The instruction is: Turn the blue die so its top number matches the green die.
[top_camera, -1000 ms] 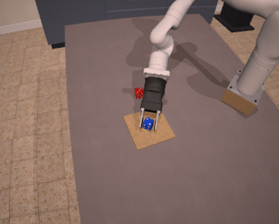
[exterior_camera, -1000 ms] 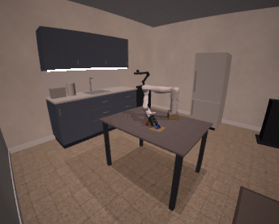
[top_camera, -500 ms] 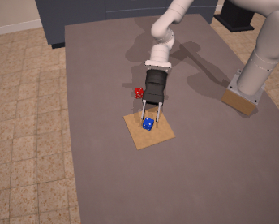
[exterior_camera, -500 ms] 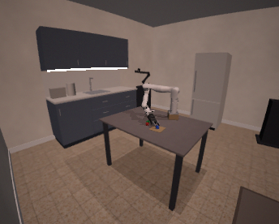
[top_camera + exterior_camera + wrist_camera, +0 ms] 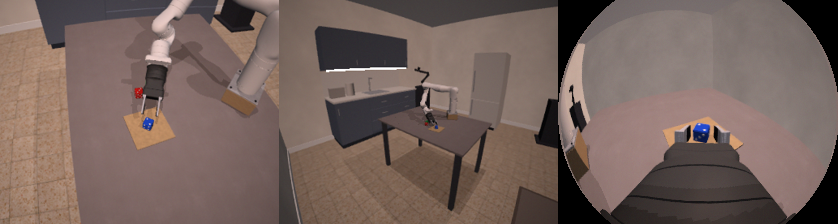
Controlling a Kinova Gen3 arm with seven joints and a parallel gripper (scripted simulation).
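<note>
My hand is 2 cm short of the blue die, 3 cm to the right of it and 3 cm above it. Round my hand: red die: 11 cm to the right, 3 cm below; tan mat: 2 cm ahead, 3 cm to the left, 5 cm below; green die: 6 cm behind, 14 cm to the right, 3 cm below.
</note>
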